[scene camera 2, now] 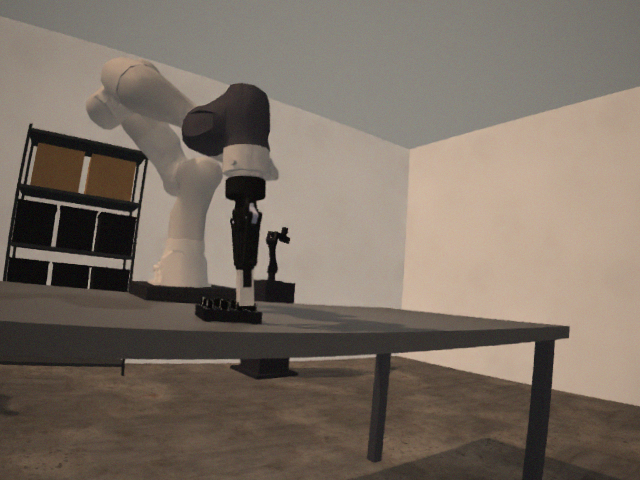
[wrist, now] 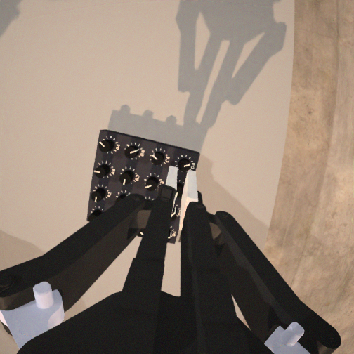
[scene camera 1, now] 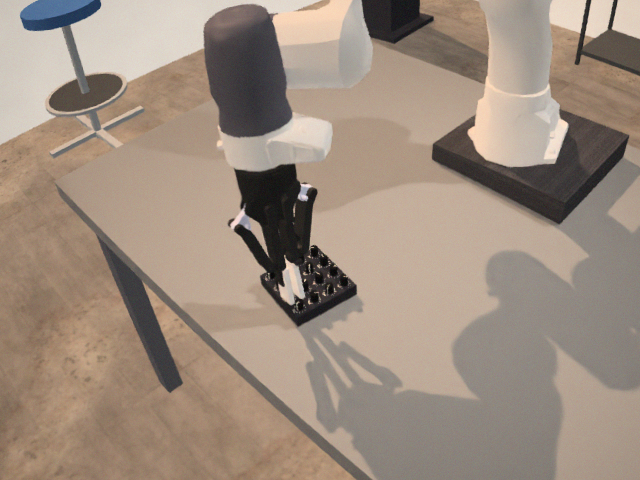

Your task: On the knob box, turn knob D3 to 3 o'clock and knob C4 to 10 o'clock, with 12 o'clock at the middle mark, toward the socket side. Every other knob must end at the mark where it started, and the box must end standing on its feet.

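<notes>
The black knob box [scene camera 1: 327, 305] [scene camera 2: 232, 316] [wrist: 141, 166] stands upright on the table. My gripper [scene camera 1: 295, 298] [scene camera 2: 245, 305] [wrist: 179, 180] points down over the D column, its white fingertips low on either side of knob D3 [wrist: 180, 189] and shut on it. The fingers hide most of D3 and its pointer. Knob C4 [scene camera 1: 314, 298] [wrist: 159, 157] stands free of the fingers; its white pointer points to the upper left in the wrist view. Knob D4 [scene camera 1: 299, 306] [wrist: 184, 164] is just beyond the fingertips, with its pointer toward the right in that view.
Knobs B4 [wrist: 132, 151] and A4 [wrist: 107, 145] continue the far row in the wrist view. Knob C3 [wrist: 151, 183] is close beside the left finger. Lower knobs are partly hidden by the fingers. The table [scene camera 1: 423, 248] has an edge near the box. The arm's base plate [scene camera 1: 560, 201] stands farther back.
</notes>
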